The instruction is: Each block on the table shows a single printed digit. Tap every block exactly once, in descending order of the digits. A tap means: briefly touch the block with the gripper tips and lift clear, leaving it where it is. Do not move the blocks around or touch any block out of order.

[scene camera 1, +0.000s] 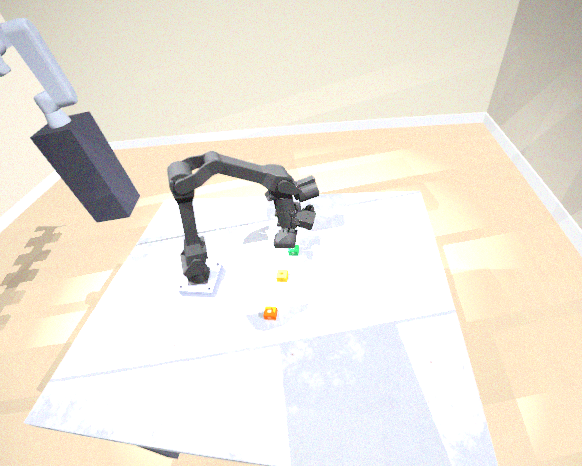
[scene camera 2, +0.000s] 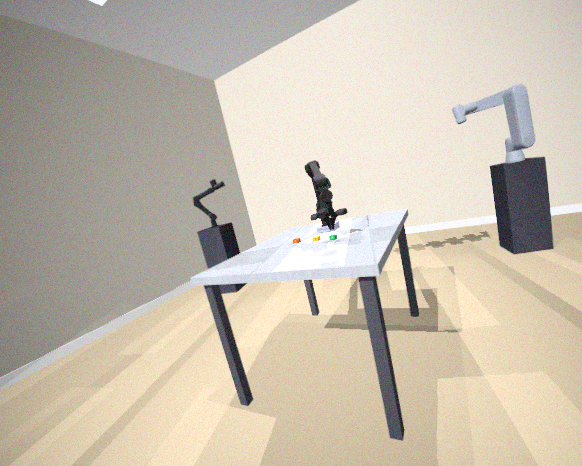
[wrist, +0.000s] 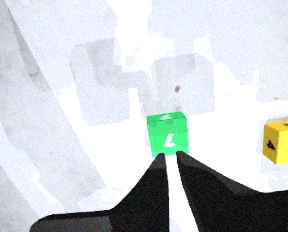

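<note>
You'd find my gripper at (scene camera 1: 291, 242), and it's shut with nothing held in it. From the wrist I can see the gripper again (wrist: 170, 157), and there's a green block (wrist: 168, 133) as well.
</note>
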